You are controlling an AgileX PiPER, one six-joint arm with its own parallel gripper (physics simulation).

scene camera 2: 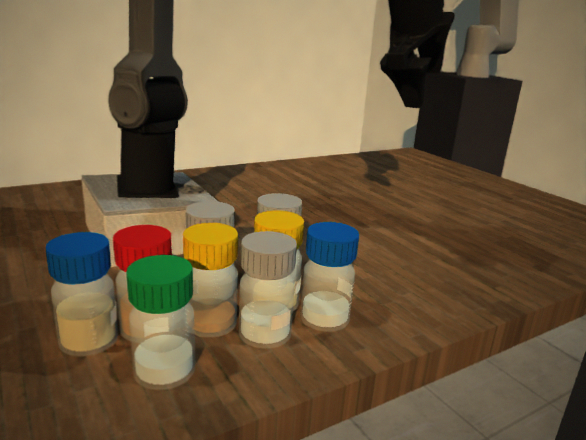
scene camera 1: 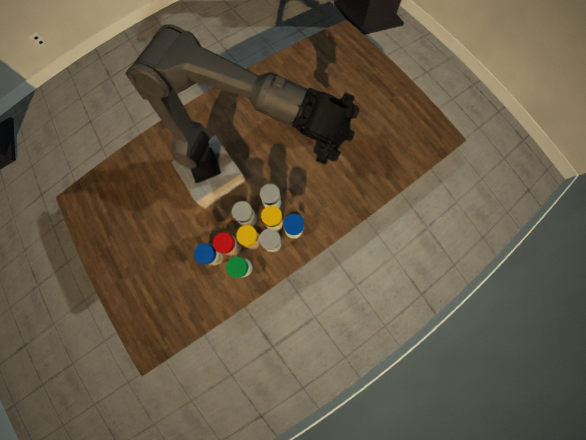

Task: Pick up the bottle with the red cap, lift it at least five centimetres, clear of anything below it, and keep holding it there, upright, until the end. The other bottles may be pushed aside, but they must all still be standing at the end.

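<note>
The red-capped bottle (scene camera 1: 224, 243) (scene camera 2: 142, 247) stands upright on the wooden table among the other bottles. A blue-capped bottle (scene camera 1: 205, 254) (scene camera 2: 80, 260) is on its left, a yellow-capped one (scene camera 1: 247, 236) (scene camera 2: 210, 246) on its right, and a green-capped one (scene camera 1: 237, 267) (scene camera 2: 160, 285) stands in front, hiding part of it in scene camera 2. My black gripper (scene camera 1: 341, 131) (scene camera 2: 414, 90) is high above the table, well to the right of and behind the bottles. It is apart from all of them. Its fingers are too dark to tell whether they are open or shut.
Grey-capped bottles (scene camera 1: 270, 241) (scene camera 2: 268, 255), a second yellow-capped bottle (scene camera 1: 272, 216) (scene camera 2: 279, 223) and another blue-capped bottle (scene camera 1: 294, 225) (scene camera 2: 332, 245) stand upright to the right. My arm's base block (scene camera 1: 226, 190) (scene camera 2: 150, 222) is behind the bottles. A dark pedestal (scene camera 1: 370, 15) (scene camera 2: 465, 120) stands beyond the table.
</note>
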